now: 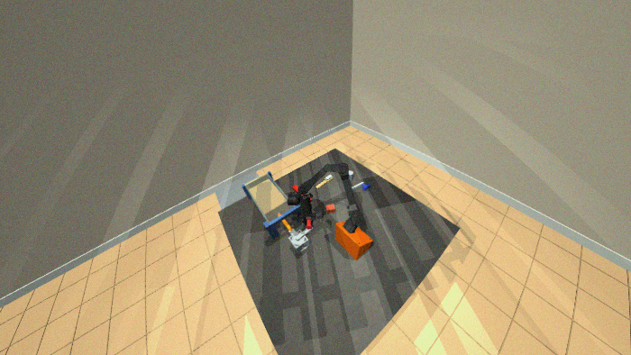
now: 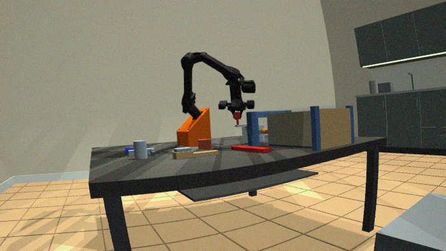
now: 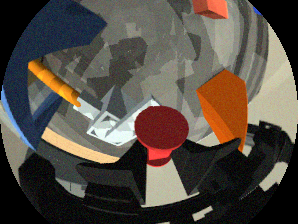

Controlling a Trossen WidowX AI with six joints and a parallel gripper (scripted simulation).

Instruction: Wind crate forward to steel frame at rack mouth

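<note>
My gripper tip is now 10 cm above the grey winch, 8 cm to the right of it and 2 cm past it. From my gripper tip the other things lie so: wooden-handled tool: 38 cm to the right, 35 cm ahead, 11 cm below; then clear-panelled cubby: 40 cm ahead, 10 cm to the left, 2 cm below; then flat red bar: 37 cm ahead, 15 cm to the right, 12 cm below.
</note>
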